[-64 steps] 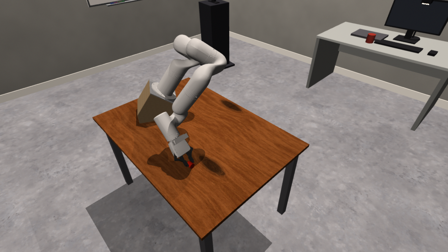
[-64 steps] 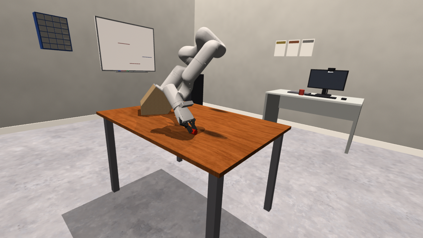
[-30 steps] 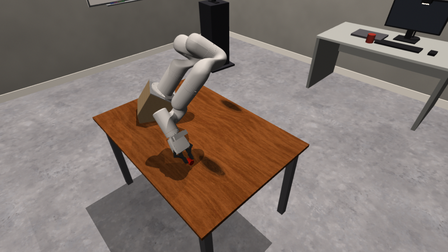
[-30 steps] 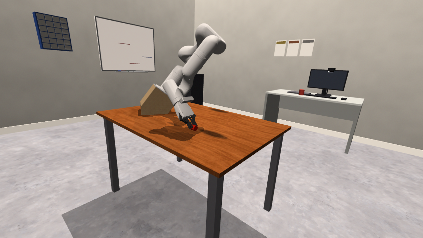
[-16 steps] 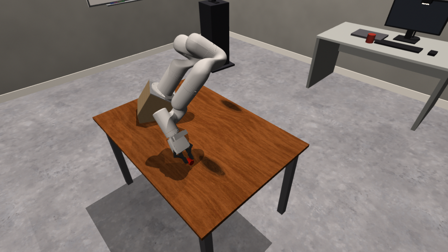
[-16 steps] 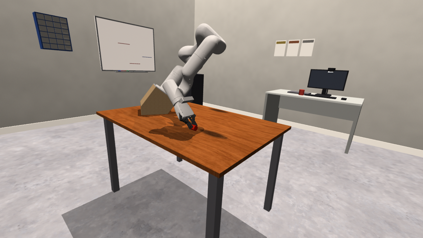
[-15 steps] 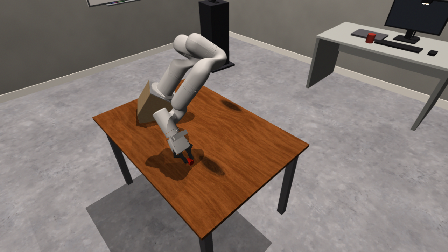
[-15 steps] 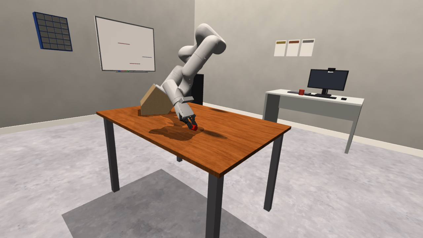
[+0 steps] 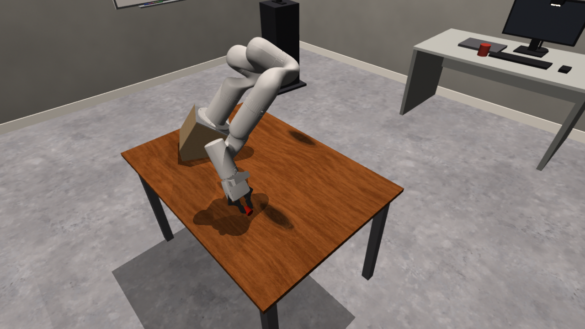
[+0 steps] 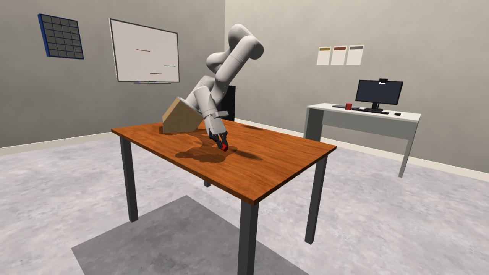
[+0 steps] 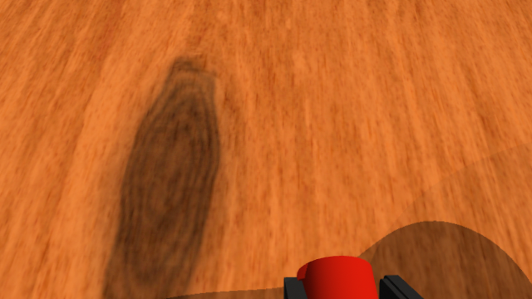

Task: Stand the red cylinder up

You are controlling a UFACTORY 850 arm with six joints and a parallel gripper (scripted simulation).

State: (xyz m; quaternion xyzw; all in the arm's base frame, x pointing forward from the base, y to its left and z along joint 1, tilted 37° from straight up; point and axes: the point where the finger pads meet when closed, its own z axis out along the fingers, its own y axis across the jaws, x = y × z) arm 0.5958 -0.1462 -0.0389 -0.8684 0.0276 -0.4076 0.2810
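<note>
The red short cylinder is 1 cm ahead of my hand and 2 cm below it.
</note>
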